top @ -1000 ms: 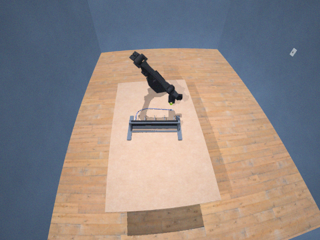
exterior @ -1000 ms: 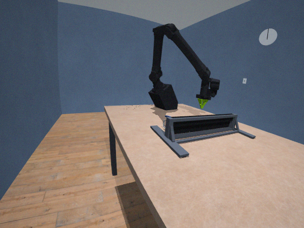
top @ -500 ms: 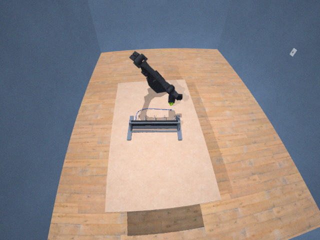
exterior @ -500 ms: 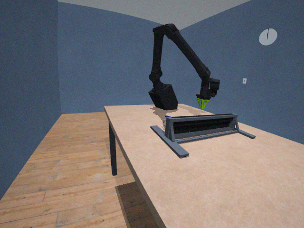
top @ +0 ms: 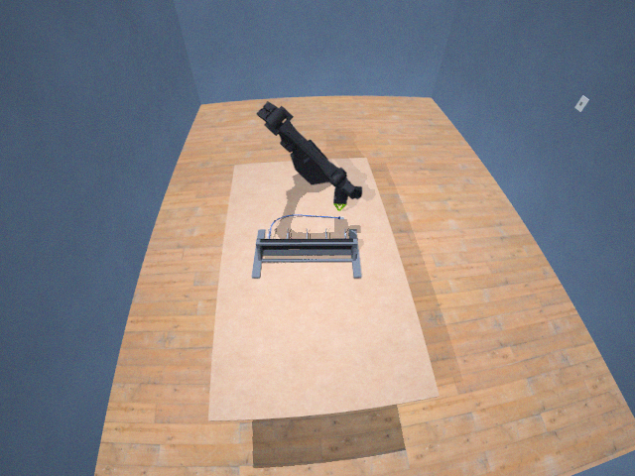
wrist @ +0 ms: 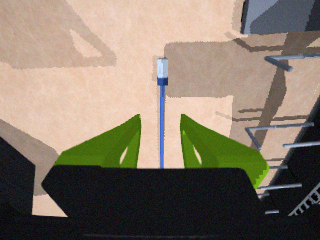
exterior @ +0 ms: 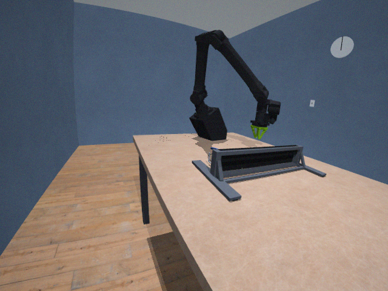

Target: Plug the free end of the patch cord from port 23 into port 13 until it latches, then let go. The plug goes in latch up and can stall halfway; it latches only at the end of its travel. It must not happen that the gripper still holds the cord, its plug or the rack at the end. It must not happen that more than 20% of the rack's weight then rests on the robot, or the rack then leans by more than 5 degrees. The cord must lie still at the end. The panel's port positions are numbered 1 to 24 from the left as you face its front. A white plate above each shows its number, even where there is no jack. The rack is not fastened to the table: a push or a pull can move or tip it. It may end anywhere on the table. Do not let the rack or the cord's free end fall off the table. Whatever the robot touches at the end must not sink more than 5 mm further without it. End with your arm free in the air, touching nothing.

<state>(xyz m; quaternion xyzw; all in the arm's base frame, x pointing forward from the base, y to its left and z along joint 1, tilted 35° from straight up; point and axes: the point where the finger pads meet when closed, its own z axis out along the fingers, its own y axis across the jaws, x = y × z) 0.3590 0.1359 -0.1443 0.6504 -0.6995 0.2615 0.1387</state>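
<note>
The plug lies 20 mm to the left of my hand and 80 mm below it.
</note>
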